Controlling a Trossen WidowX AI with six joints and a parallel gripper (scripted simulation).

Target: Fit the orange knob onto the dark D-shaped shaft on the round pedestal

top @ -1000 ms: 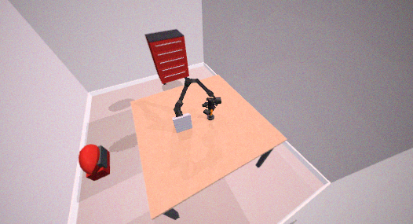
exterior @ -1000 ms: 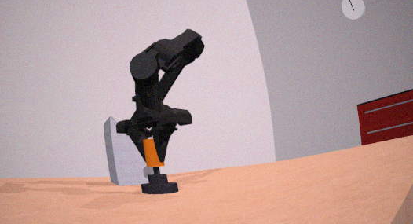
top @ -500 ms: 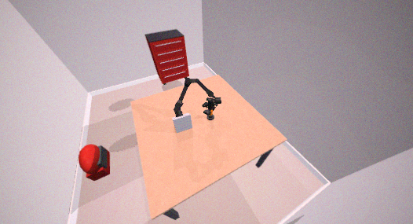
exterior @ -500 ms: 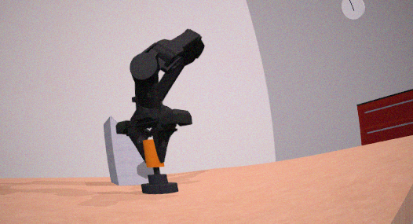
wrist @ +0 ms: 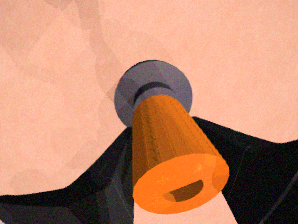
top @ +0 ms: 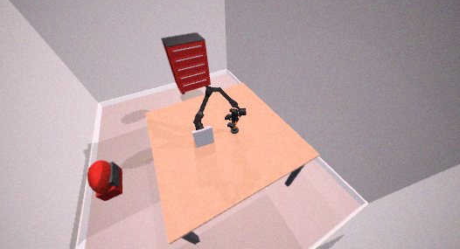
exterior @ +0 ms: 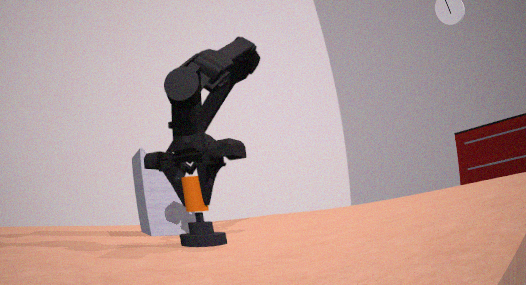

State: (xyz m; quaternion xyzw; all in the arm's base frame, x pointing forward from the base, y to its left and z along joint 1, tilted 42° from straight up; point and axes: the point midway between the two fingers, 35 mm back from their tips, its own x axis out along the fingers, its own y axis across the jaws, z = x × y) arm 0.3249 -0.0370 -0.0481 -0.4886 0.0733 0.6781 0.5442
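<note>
My gripper tip is 2 cm below the orange knob. From my gripper tip the other things lie so: dark pedestal (4 cm below).
</note>
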